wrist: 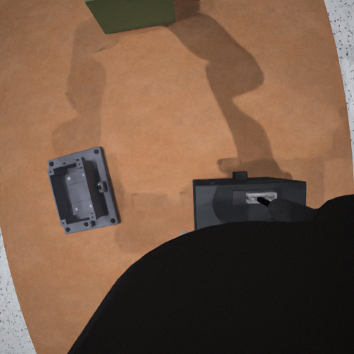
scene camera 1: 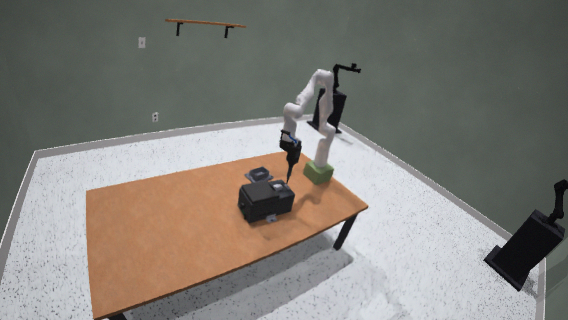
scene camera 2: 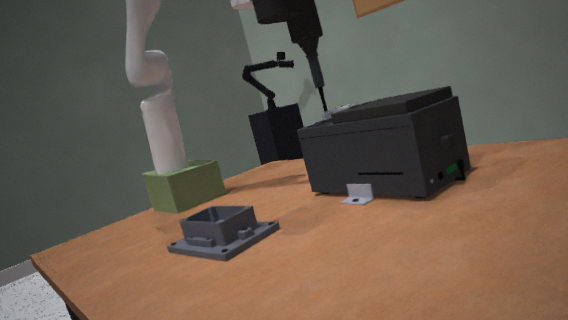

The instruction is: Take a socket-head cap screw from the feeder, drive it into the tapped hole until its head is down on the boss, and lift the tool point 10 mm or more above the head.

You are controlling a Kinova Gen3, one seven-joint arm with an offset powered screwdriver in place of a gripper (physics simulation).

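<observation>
The black screw feeder [scene camera 1: 265,204] [scene camera 2: 360,155] [wrist: 207,200] stands on the table with a pale metal pick-up piece [scene camera 2: 344,108] [wrist: 271,195] on its top. My screwdriver [scene camera 1: 287,182] [scene camera 2: 326,110] [wrist: 260,200] points down, its thin bit tip at the pick-up piece. Whether a screw is on the bit is too small to tell, and contact with the piece is unclear. The grey housing [scene camera 1: 259,173] [scene camera 2: 220,228] [wrist: 107,200], an open box on a flanged base, lies apart from the tool. A small boss with a dark hole [wrist: 101,187] shows on its side in the wrist view.
The arm's green base block [scene camera 1: 318,173] [scene camera 2: 200,186] [wrist: 140,19] stands at the edge of the wooden table [scene camera 1: 165,225] [scene camera 2: 400,260] [wrist: 150,100]. A small light bracket [scene camera 2: 359,192] is at the feeder's foot. Black stands [scene camera 1: 530,245] [scene camera 2: 277,135] are beyond the table.
</observation>
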